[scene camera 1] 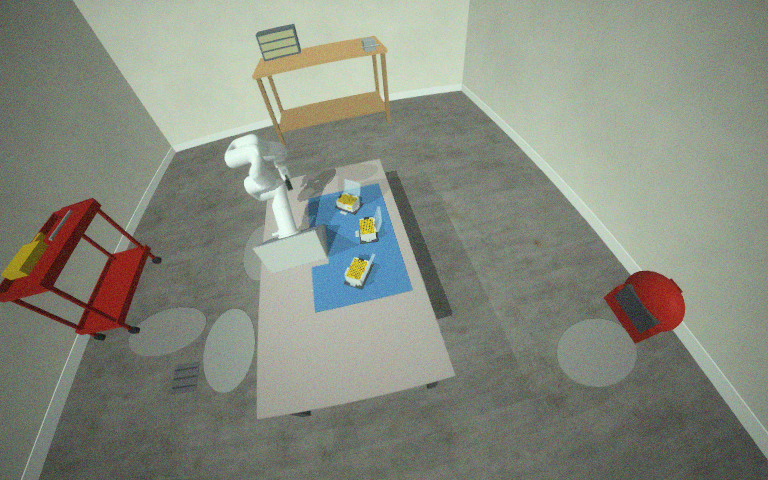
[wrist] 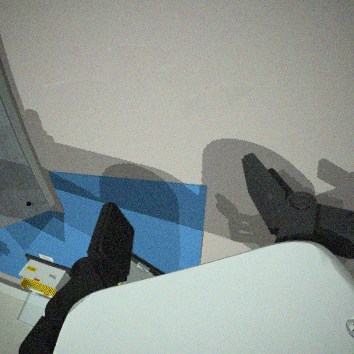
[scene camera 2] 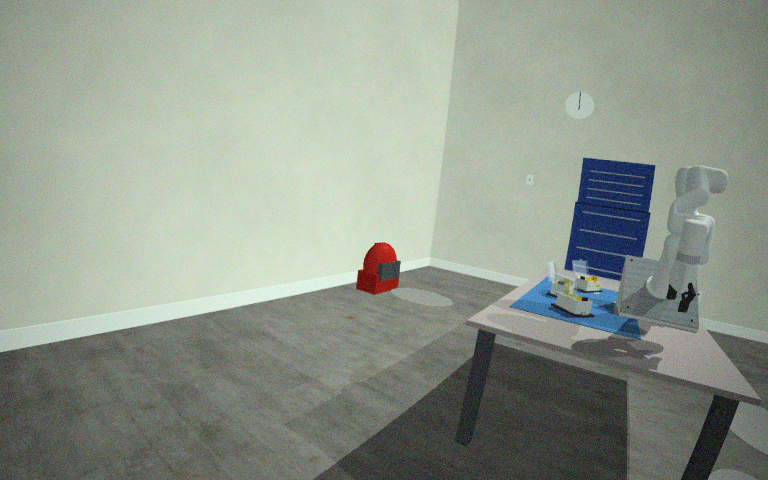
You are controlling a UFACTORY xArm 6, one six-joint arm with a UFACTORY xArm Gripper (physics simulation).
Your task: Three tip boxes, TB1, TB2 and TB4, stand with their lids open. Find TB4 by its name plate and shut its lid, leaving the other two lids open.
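Where they show: gripper, fingertip midpoint: (scene camera 1: 288,187) (wrist: 181,195) (scene camera 2: 676,305); arm's base, origin of the base link: (scene camera 1: 289,235) (scene camera 2: 659,287).
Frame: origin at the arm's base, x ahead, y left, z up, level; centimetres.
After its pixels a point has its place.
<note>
Three white tip boxes with yellow tips stand on the blue mat (scene camera 1: 334,297) @(x 13.6, y -38.7, z -13.3 cm) (scene camera 2: 532,303) @(x 54.7, y 22.6, z -13.2 cm) (wrist: 190,250) @(x 28.1, y 37.3, z -13.2 cm): a far box (scene camera 1: 347,202) (scene camera 2: 574,303) @(x 38.1, y 27.5, z -8.5 cm), a middle box (scene camera 1: 367,228) @(x 42.4, y -6.8, z -7.5 cm) and a near box (scene camera 1: 357,270) @(x 29.1, y -31.5, z -7.5 cm), as scene camera 1 sees them. Their clear lids (scene camera 1: 351,186) @(x 43.0, y 26.8, z -2.6 cm) (scene camera 1: 378,219) @(x 49.9, y -5.3, z -4.8 cm) (scene camera 1: 371,263) @(x 36.3, y -35.8, z 0.8 cm) stand up, open. The name plates are too small to read, so I cannot tell which is TB4. In the wrist view one box (wrist: 49,276) @(x 39.4, y -1.3, z -9.5 cm) shows at the lower left, and part of another behind a finger. My gripper (scene camera 1: 286,175) @(x 4.4, y 40.8, z 0.9 cm) (scene camera 2: 679,294) @(x 4.4, y 40.8, z 0.9 cm) (wrist: 181,195) @(x 4.4, y 40.8, z 0.9 cm) is open and empty, above the table and apart from the boxes.
The arm stands on a grey base plate (scene camera 1: 291,251) @(x -0.5, y -12.0, z 0.4 cm) (scene camera 2: 634,283) @(x 11.4, y -0.2, z -0.5 cm) (wrist: 20,185) @(x 10.3, y 10.1, z -9.8 cm) beside the mat on the pale table (scene camera 1: 351,350) @(x 14.2, y -67.6, z -13.5 cm) (scene camera 2: 696,367) @(x -0.8, y 58.1, z -13.5 cm) (wrist: 200,75) @(x -1.6, y 41.5, z -13.5 cm). A wooden bench (scene camera 1: 328,56), a red cart (scene camera 1: 116,288) and a red object (scene camera 1: 659,300) (scene camera 2: 380,260) stand away from the table.
</note>
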